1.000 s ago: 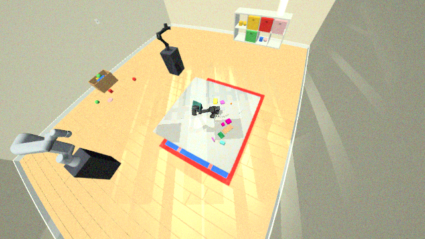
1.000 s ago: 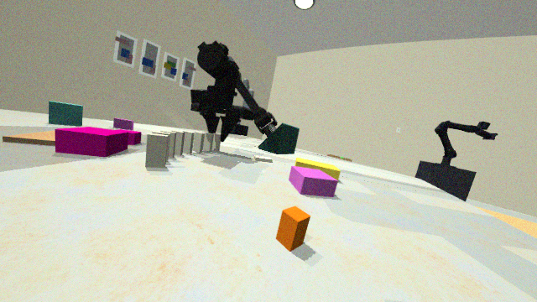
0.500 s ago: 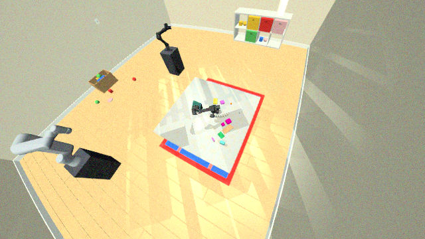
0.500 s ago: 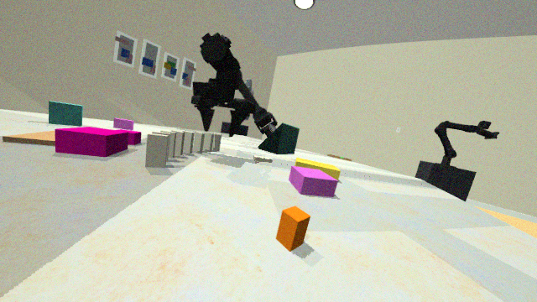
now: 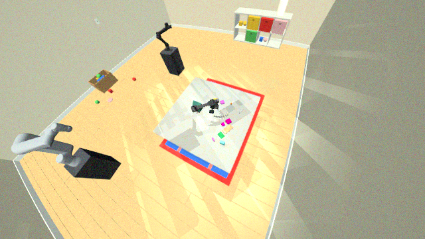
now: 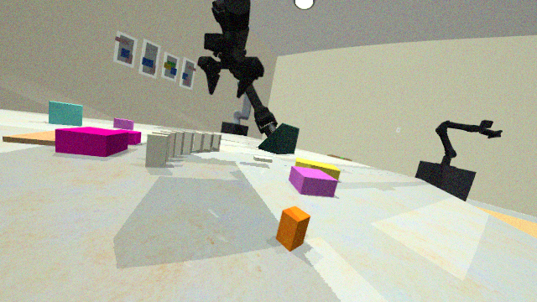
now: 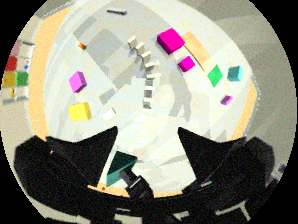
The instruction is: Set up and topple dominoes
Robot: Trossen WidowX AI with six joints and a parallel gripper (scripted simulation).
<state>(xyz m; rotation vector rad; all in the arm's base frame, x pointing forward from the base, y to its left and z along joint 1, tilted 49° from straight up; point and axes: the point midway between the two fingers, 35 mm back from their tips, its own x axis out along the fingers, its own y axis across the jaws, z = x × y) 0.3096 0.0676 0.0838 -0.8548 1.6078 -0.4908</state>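
Now: the flat yellow block 26 cm to the left of my gripper tip, 14 cm below it and 9 cm behind it. Also, from my gripper tip: magenta block: 24 cm ahead, 14 cm below, 1 cm to the right; then orange block: 31 cm to the left, 17 cm ahead, 14 cm below; then purple block: 29 cm to the left, 14 cm below, 2 cm ahead.
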